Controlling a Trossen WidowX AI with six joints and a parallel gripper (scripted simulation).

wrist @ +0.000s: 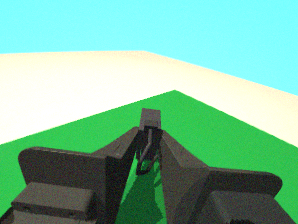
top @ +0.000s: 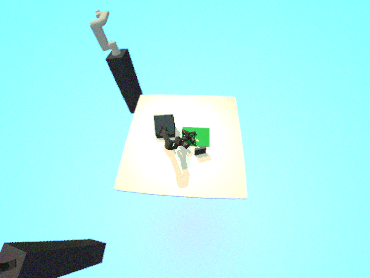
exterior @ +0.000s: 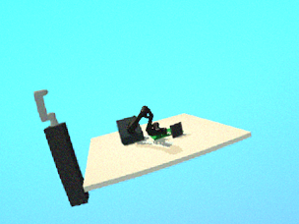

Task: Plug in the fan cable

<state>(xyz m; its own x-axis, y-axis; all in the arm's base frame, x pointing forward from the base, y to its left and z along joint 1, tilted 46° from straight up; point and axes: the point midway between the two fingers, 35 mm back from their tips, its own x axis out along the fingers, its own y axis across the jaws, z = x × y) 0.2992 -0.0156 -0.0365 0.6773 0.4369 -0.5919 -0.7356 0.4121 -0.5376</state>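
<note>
Right now the fan cable plug is 1 cm below my gripper tip. Round my gripper tip: four-pin fan header (4 cm ahead, 8 cm to the right, 3 cm below); green board (2 cm ahead, 3 cm to the right, 5 cm below); dark fan (8 cm ahead, 21 cm to the right, 3 cm above).
</note>
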